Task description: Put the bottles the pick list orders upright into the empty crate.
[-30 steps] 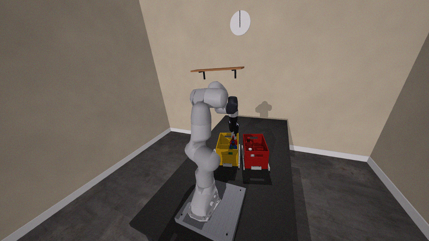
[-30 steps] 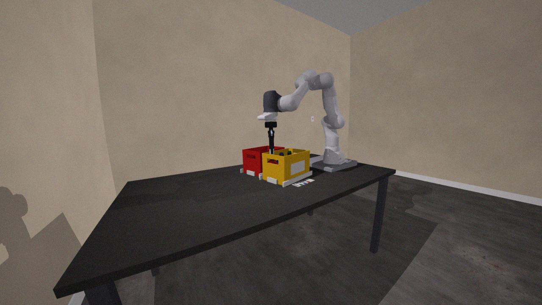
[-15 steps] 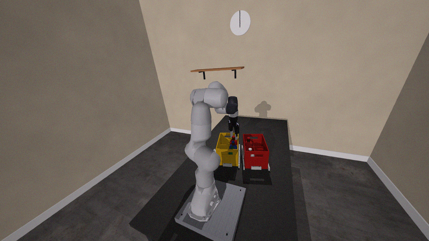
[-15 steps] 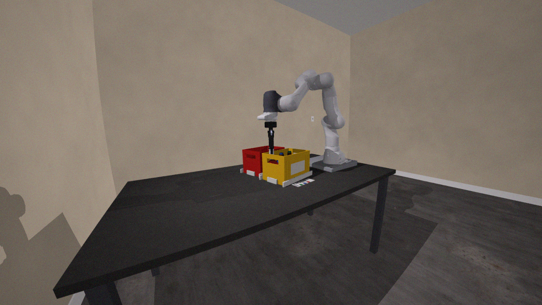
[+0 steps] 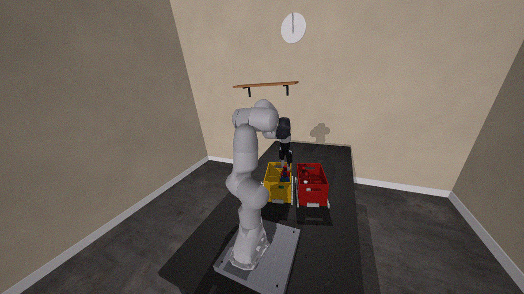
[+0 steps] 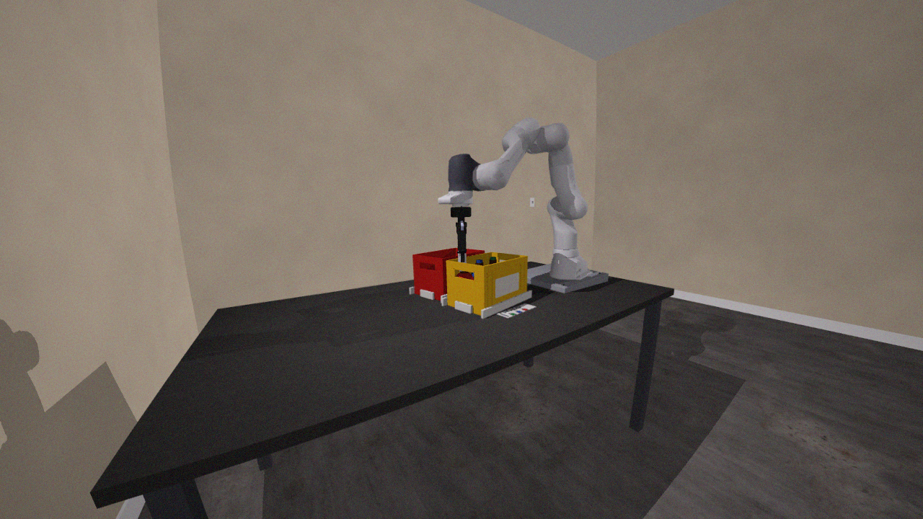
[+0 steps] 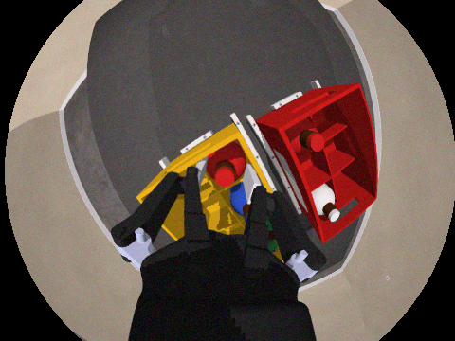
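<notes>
Right now the blue-labelled bottle is 90 mm behind my hand, 80 mm below it and 20 mm to the right of it. Round my hand: green-labelled bottle (180 mm behind, 80 mm below, 40 mm to the right); then red crate (200 mm to the right, 90 mm below, 60 mm behind); then yellow crate (100 mm behind, 90 mm below, 30 mm to the left).
</notes>
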